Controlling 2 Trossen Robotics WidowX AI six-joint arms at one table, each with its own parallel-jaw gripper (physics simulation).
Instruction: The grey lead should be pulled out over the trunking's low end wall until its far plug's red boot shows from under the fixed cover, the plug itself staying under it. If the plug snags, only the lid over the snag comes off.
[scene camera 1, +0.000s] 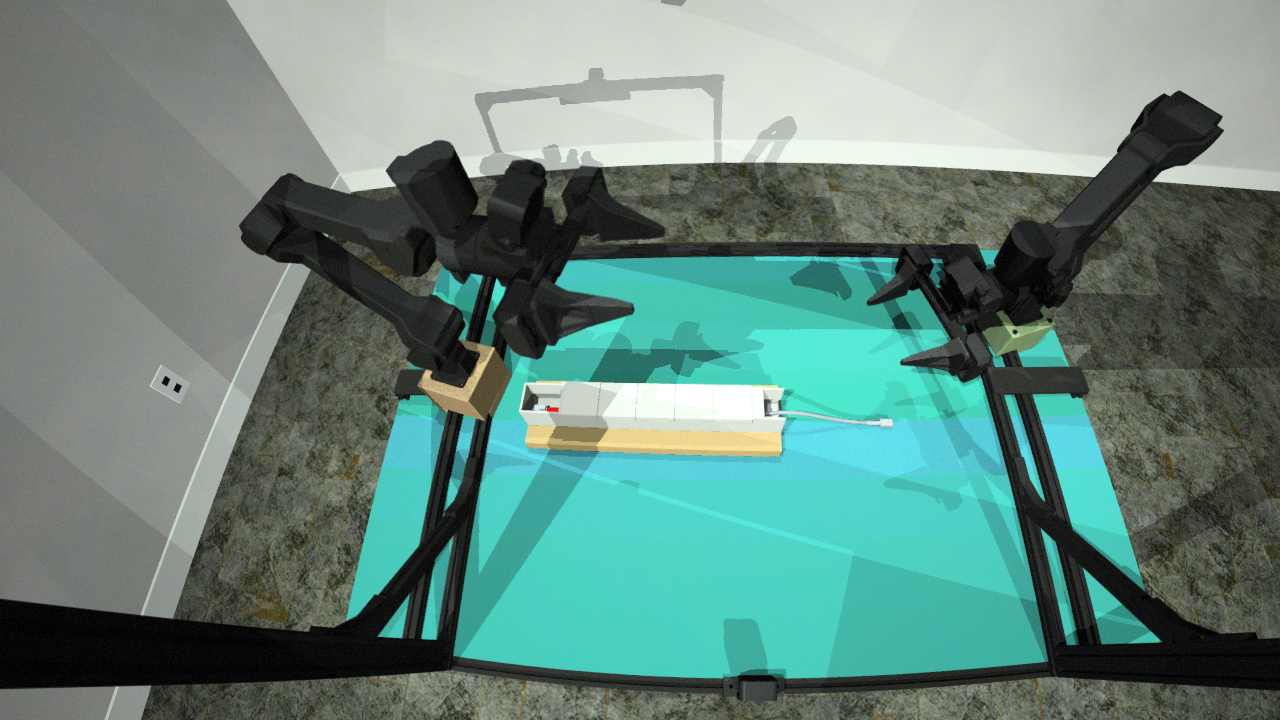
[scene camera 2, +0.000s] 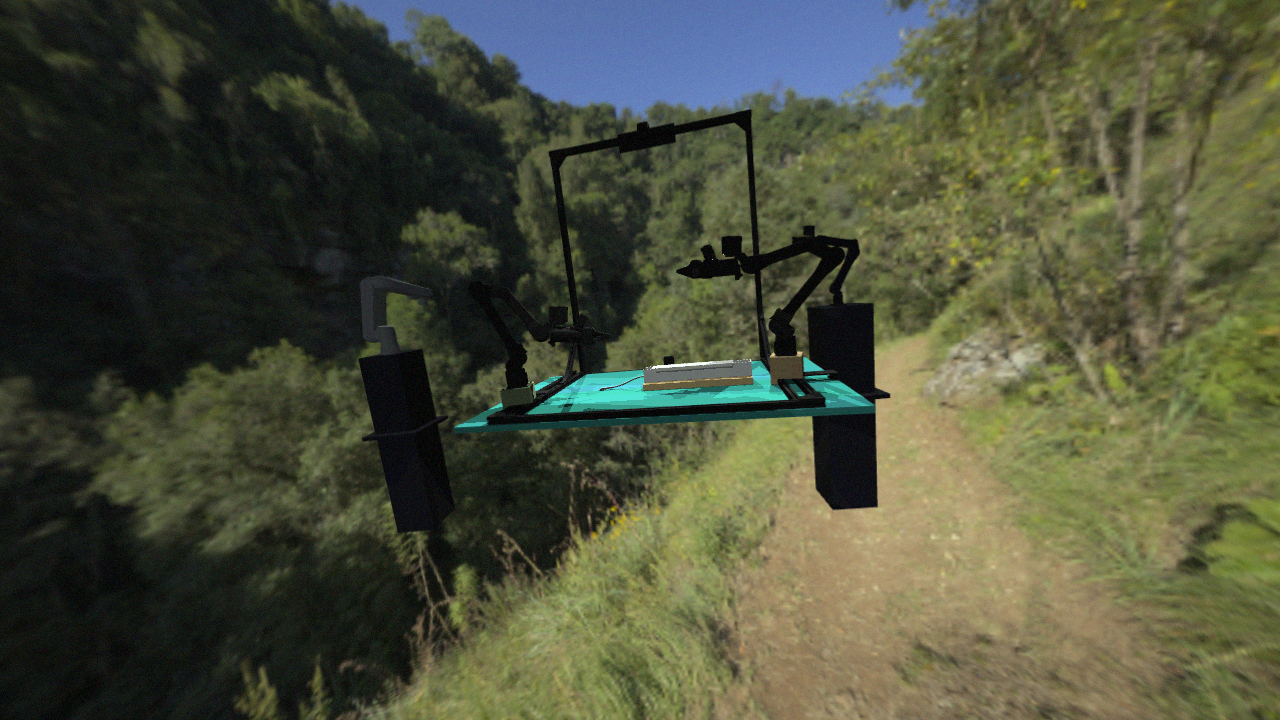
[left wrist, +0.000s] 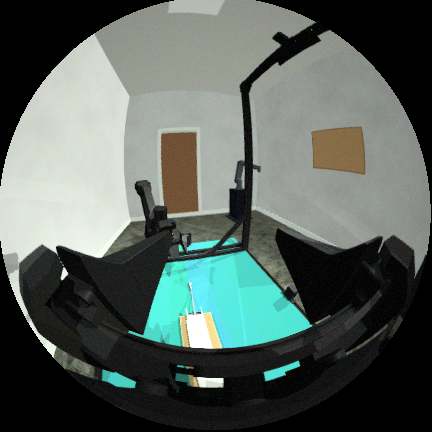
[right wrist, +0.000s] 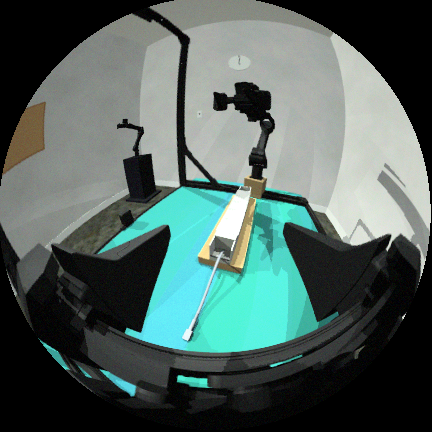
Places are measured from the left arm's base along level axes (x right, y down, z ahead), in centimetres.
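Pixels of known places: left gripper, between the fingertips: (scene camera 1: 649, 268) (scene camera 2: 680, 271) (left wrist: 224, 235) (right wrist: 227, 90); right gripper, between the fingertips: (scene camera 1: 883, 332) (scene camera 2: 609, 335) (left wrist: 174, 256) (right wrist: 228, 229); left arm's base, origin of its link: (scene camera 1: 455, 366) (scene camera 2: 786, 354) (right wrist: 255, 177); right arm's base, origin of its link: (scene camera 1: 1019, 307) (scene camera 2: 517, 386).
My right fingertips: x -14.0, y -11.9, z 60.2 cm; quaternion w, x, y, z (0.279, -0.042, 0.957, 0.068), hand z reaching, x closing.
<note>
For each thing: its top centre in the pictures, then the offset to it from my right fingertips. "spot": a spot on its surface instead. Level surfaces: height alone.
- white trunking, a spot on its surface: (scene camera 1: 539, 417) spot: dx +16.9, dy +15.7, dz -44.8 cm
- small red part, a spot on its surface: (scene camera 1: 552, 409) spot: dx +14.3, dy +17.9, dz -44.2 cm
- grey lead, a spot on its surface: (scene camera 1: 827, 416) (right wrist: 207, 287) (left wrist: 191, 298) spot: dx +4.1, dy +18.5, dz -2.6 cm
- plug, centre of its top: (scene camera 1: 886, 422) (right wrist: 186, 333) dx +1.8, dy +20.3, dz +7.2 cm
- turquoise table, height of its surface: dy +21.3 cm
The white trunking (scene camera 1: 539, 417) lies along a wooden base (scene camera 1: 662, 440) (right wrist: 204, 259). Several white lids (scene camera 1: 657, 402) (left wrist: 198, 330) (right wrist: 234, 217) cover its middle in a closed row. A small red part (scene camera 1: 552, 409) shows in the open bay at its left end in scene camera 1, beside the lids. The grey lead (scene camera 1: 827, 416) (left wrist: 192, 299) (right wrist: 206, 295) leaves the other end, and its pale near plug (scene camera 1: 886, 422) (right wrist: 187, 335) lies outside. My left gripper (scene camera 1: 648, 270) (left wrist: 224, 235) is open and empty, high behind the trunking. My right gripper (scene camera 1: 884, 333) (right wrist: 228, 229) is open and empty, behind the near plug.
Black rails (scene camera 1: 756, 249) frame the turquoise table (scene camera 1: 716, 555). A wooden block (scene camera 1: 465, 385) under my left arm stands left of the trunking in scene camera 1; a green block (scene camera 1: 1018, 334) is under my right arm. A small black camera mount (scene camera 1: 757, 687) sits at the front rail.
</note>
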